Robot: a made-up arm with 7 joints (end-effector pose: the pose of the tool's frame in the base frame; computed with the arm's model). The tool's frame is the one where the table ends.
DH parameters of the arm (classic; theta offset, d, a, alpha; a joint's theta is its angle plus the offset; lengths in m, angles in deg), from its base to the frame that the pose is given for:
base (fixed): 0 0 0 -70
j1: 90 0 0 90
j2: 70 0 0 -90
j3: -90 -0.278 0.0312 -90
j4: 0 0 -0.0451 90
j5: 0 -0.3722 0 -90
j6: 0 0 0 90
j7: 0 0 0 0
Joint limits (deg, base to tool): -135..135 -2.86..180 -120..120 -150..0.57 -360..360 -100..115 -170..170
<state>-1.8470 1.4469 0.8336 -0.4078 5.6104 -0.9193 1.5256</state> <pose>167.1 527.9 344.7 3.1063 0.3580 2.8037</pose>
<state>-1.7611 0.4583 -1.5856 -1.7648 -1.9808 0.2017 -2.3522</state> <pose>289.0 -369.7 -81.8 -0.8768 -1.2450 -0.8644</pose>
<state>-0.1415 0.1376 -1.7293 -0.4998 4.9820 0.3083 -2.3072</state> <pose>54.8 -81.0 -641.5 -0.4749 0.0565 0.9210</pose>
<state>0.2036 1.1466 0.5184 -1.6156 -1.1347 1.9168 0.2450</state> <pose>330.3 385.7 -8.7 2.2759 -0.7108 0.3544</pose>
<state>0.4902 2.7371 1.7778 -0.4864 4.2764 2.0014 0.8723</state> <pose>237.8 115.9 593.2 -1.4573 -0.5052 -1.2758</pose>
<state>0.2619 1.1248 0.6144 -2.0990 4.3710 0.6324 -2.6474</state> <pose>311.6 237.9 62.9 -3.0163 -0.4382 2.5041</pose>
